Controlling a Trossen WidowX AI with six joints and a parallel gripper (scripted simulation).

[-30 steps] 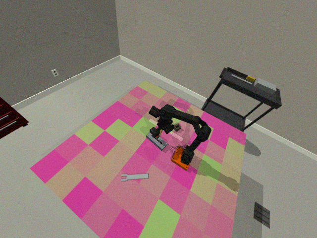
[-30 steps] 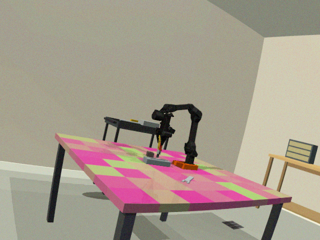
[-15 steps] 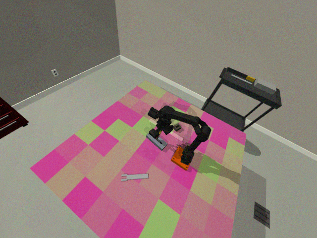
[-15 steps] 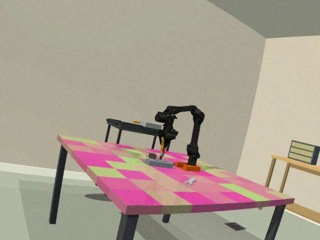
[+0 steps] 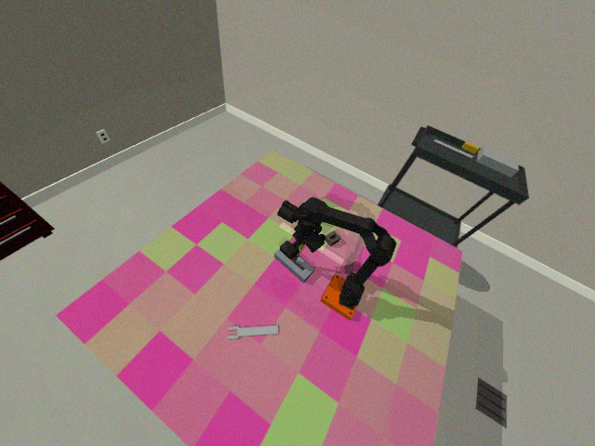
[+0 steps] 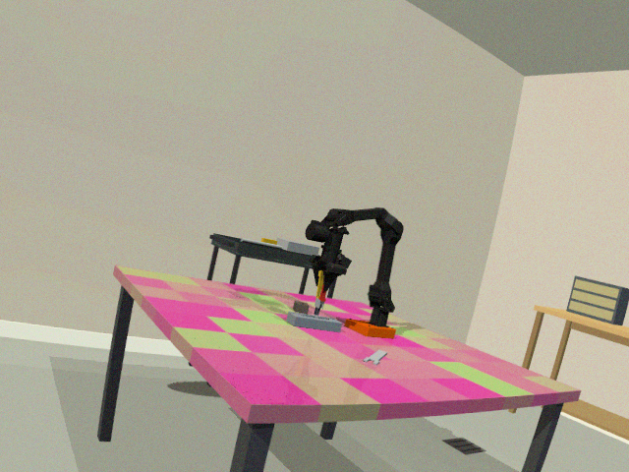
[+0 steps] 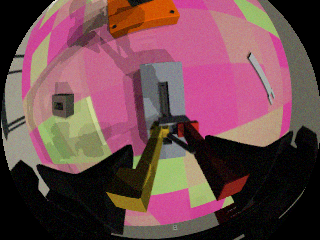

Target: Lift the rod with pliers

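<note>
My gripper tip is 10 mm to the right of the grey channel block and 120 mm above it. The rest, counted from my gripper tip: grey rod 10 mm to the left, 130 mm below; grey holster 120 mm behind, 210 mm to the right, 130 mm below; yellow handle 10 mm behind, 10 mm to the right.
</note>
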